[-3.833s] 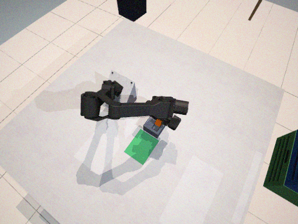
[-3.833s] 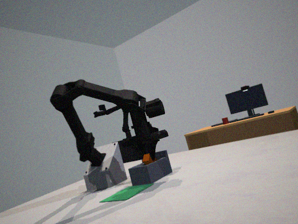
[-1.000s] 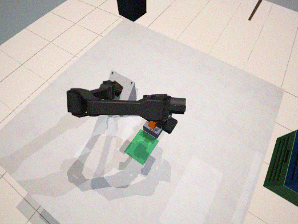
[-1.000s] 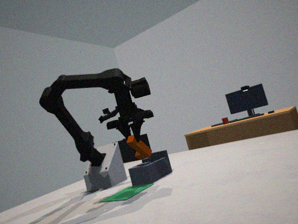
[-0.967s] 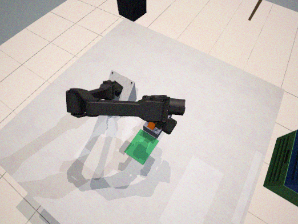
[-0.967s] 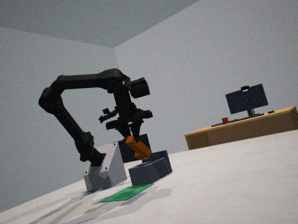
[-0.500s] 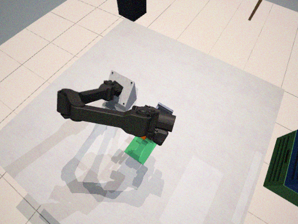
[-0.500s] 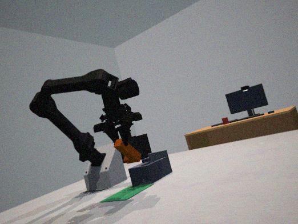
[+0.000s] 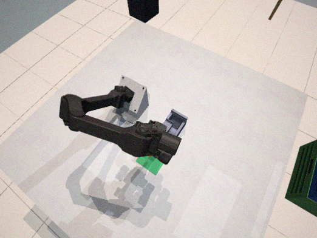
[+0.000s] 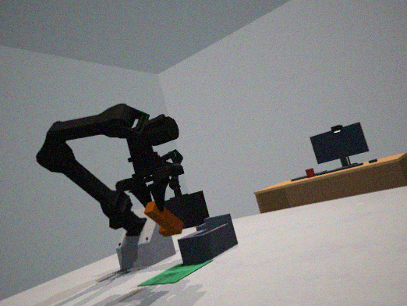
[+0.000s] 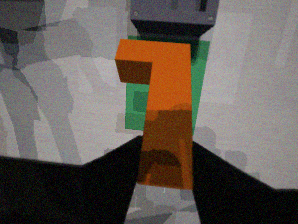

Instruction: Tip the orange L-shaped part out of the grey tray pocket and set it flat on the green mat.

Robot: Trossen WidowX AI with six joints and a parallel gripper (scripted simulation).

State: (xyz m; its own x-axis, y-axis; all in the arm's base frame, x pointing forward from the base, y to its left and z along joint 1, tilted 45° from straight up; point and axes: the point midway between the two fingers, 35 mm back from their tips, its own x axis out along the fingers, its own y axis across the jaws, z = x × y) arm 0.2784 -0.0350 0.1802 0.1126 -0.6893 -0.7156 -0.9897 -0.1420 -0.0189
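Now: the green mat 2 cm to the left of my gripper tip and 17 cm below it. Round my gripper tip: orange L-shaped part (2 cm behind, 3 cm to the left, 3 cm below).
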